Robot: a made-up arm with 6 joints. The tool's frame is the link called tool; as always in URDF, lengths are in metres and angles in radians. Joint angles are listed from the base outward.
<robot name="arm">
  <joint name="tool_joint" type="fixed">
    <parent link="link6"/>
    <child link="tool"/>
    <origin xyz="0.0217 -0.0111 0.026" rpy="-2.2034 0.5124 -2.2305"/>
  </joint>
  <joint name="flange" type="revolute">
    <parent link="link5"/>
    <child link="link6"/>
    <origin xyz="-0.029 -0.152 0.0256" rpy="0 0 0"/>
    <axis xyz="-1 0 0"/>
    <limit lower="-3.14" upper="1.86"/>
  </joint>
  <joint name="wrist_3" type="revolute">
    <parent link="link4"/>
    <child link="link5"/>
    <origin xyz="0.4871 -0.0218 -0.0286" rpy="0 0 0"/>
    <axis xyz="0 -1 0"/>
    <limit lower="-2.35" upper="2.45"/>
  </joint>
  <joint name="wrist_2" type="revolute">
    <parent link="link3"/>
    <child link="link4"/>
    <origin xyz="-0.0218 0.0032 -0.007" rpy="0 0 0"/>
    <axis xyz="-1 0 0"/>
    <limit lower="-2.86" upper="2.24"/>
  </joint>
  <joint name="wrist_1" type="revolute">
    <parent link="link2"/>
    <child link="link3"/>
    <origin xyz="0.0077 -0.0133 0.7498" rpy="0 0 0"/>
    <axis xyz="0 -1 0"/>
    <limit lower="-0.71" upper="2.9"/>
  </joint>
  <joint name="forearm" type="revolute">
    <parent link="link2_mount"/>
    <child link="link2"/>
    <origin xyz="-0.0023 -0.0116 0.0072" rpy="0 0 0"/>
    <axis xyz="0 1 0"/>
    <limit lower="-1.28" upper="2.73"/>
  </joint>
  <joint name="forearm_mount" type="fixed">
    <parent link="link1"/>
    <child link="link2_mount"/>
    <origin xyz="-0.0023 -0.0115 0.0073" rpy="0 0 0"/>
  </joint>
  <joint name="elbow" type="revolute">
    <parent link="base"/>
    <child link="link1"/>
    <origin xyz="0.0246 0.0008 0.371" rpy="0 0 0"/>
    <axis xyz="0 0 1"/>
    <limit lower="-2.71" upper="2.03"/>
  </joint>
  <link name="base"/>
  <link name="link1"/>
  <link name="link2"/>
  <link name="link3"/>
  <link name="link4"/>
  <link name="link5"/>
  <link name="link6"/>
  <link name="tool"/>
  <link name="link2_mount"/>
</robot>
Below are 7 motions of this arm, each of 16 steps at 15 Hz.
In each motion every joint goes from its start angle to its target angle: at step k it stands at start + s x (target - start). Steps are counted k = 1, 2, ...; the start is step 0. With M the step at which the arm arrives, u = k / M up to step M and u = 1 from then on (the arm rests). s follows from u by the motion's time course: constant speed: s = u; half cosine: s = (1 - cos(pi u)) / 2; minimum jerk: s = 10 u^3 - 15 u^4 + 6 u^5.
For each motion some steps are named. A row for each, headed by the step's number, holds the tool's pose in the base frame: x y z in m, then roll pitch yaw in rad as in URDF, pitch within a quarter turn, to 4 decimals.
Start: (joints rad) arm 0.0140 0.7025 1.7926 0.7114 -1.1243 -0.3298
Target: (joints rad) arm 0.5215 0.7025 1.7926 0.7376 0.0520 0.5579
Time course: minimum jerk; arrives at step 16
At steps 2, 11, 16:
2: 0.6426 -0.1651 1.4541 -2.1290 0.5694 -2.7957
11: 0.6192 0.1138 1.4260 -0.8605 0.2755 -1.9290
16: 0.6029 0.1692 1.4143 -0.5982 0.2375 -1.8486

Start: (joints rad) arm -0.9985 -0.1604 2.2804 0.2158 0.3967 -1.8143
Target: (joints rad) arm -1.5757 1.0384 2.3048 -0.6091 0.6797 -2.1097
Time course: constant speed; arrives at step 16
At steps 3, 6, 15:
3: -0.2741 0.0842 1.5082 -1.0513 -0.2417 -0.4039
6: -0.1599 -0.1464 1.5380 -1.0235 -0.0354 -0.3529
15: -0.1277 -0.8551 1.2219 -0.6405 0.2254 -0.0299

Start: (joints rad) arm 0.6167 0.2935 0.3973 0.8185 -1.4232 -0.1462
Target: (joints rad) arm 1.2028 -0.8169 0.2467 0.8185 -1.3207 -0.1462
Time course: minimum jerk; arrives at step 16
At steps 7, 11, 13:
7: 0.3550 0.1141 1.4720 -2.2688 -0.3499 -2.1792
11: 0.0812 -0.2602 1.4775 -2.1907 0.0929 -1.9080
13: 0.0439 -0.3905 1.4334 -2.1634 0.2256 -1.8210

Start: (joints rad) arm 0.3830 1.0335 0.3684 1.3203 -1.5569 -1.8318
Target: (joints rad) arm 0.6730 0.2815 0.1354 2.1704 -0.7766 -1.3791
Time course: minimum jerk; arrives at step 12
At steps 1, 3, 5, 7, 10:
1: 1.1054 0.3286 0.6143 -2.1212 0.0583 2.7943
3: 1.0716 0.3666 0.6906 -2.1206 0.0882 2.9418
5: 0.9598 0.4436 0.8655 -2.0515 0.1541 -2.9770
7: 0.7734 0.4988 1.0501 -1.8464 0.1720 -2.5334
10: 0.5553 0.4998 1.1857 -1.5632 0.0733 -2.1549

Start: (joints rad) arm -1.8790 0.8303 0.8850 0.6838 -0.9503 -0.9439
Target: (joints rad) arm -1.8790 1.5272 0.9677 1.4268 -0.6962 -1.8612
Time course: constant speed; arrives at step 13
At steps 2, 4, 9, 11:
2: -0.4766 -0.9858 0.9373 -2.6896 0.1047 1.2497
4: -0.4770 -1.0381 0.8380 -2.6607 0.1196 1.2128
9: -0.4593 -1.1293 0.5615 -2.6093 0.1589 1.1890
11: -0.4447 -1.1471 0.4422 -2.6023 0.1689 1.2013

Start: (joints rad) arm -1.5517 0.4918 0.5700 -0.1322 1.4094 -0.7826
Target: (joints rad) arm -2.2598 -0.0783 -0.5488 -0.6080 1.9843 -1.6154
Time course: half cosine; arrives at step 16
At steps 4, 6, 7, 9, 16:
4: -0.2600 -0.7096 0.9897 -0.0220 0.6377 -1.5551
6: -0.3193 -0.6042 0.9590 0.0741 0.5890 -1.5094
7: -0.3426 -0.5381 0.9393 0.1202 0.5527 -1.4976
9: -0.3636 -0.3942 0.8945 0.1920 0.4653 -1.5070
16: -0.2880 -0.1057 0.7894 0.2478 0.2743 -1.6469

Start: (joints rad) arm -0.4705 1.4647 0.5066 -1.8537 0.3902 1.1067
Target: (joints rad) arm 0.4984 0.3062 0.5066 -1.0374 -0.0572 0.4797
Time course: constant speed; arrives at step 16
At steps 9, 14, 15, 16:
9: 0.9538 -0.0138 0.6022 -2.9761 0.6628 -2.8295
14: 0.8102 0.1758 0.9322 -2.7342 0.9546 -2.2044
15: 0.7648 0.1986 0.9929 -2.6532 0.9956 -2.0531
16: 0.7153 0.2145 1.0509 -2.5610 1.0295 -1.8929

